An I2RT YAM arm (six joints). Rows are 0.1 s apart.
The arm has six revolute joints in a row. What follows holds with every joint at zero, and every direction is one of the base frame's. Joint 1 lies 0.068 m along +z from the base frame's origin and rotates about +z. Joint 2 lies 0.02 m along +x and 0.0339 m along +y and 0.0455 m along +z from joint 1 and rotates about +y. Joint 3 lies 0.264 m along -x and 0.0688 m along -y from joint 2 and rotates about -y. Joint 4 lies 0.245 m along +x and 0.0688 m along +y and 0.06 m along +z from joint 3 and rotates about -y. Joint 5 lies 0.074 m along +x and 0.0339 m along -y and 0.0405 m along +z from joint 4 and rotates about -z. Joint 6 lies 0.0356 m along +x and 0.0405 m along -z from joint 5 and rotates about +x. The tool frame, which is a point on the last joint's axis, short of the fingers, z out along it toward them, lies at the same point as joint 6; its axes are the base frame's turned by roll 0, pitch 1.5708 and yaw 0 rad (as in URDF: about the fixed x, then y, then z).
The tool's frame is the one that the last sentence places.
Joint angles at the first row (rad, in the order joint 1, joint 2, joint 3, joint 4, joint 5, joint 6):
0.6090 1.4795 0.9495 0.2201 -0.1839 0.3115
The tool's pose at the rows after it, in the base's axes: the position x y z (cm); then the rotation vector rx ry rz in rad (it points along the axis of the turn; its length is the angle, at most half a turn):
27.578 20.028 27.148 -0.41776 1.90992 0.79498
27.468 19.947 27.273 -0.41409 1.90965 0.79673
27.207 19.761 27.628 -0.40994 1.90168 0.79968
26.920 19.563 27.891 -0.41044 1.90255 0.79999
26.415 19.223 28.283 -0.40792 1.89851 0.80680
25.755 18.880 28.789 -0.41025 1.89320 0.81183
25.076 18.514 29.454 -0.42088 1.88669 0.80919
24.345 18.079 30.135 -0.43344 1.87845 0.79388
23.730 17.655 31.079 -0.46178 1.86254 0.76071
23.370 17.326 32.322 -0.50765 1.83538 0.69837
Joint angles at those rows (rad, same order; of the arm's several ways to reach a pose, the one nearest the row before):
0.6090 1.4763 0.9480 0.2192 -0.1841 0.3129
0.6090 1.4695 0.9465 0.2152 -0.1833 0.3162
0.6090 1.4528 0.9427 0.2110 -0.1822 0.3190
0.6090 1.4362 0.9396 0.1968 -0.1827 0.3190
0.6090 1.4080 0.9296 0.1839 -0.1855 0.3235
0.6119 1.3737 0.9202 0.1642 -0.1868 0.3245
0.6147 1.3372 0.9175 0.1337 -0.1872 0.3160
0.6178 1.2978 0.9150 0.0991 -0.1797 0.2992
0.6193 1.2622 0.9268 0.0542 -0.1694 0.2609
0.6197 1.2382 0.9587 0.0020 -0.1497 0.1931

